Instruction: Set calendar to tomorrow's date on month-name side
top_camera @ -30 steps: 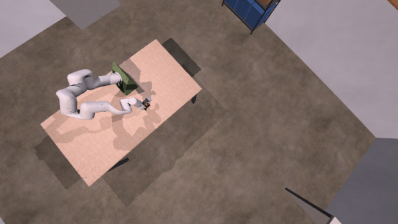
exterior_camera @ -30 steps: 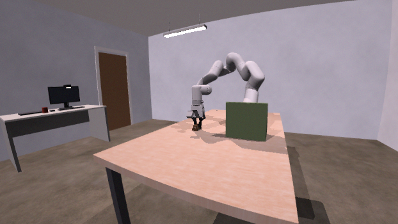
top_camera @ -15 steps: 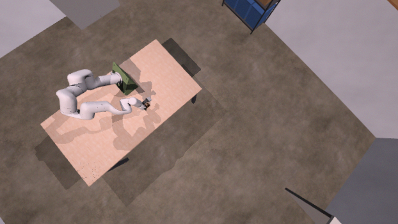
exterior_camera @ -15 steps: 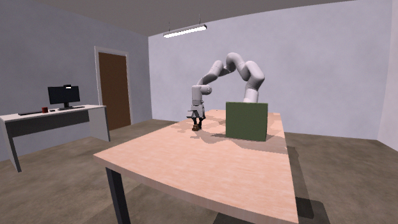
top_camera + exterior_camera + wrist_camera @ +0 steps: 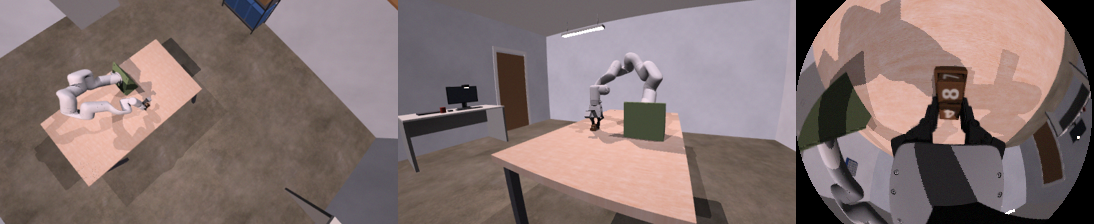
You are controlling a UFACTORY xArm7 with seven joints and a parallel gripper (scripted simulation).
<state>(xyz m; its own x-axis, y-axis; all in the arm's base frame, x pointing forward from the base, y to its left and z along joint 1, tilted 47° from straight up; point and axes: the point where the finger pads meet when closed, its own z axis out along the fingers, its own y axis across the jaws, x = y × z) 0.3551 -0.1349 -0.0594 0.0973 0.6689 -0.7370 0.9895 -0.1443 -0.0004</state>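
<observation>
My hand is 1 cm above the digit cube. Round my hand: tray (2 cm to the left, 3 cm below); then calendar cube (3 cm to the left, 1 cm below).
</observation>
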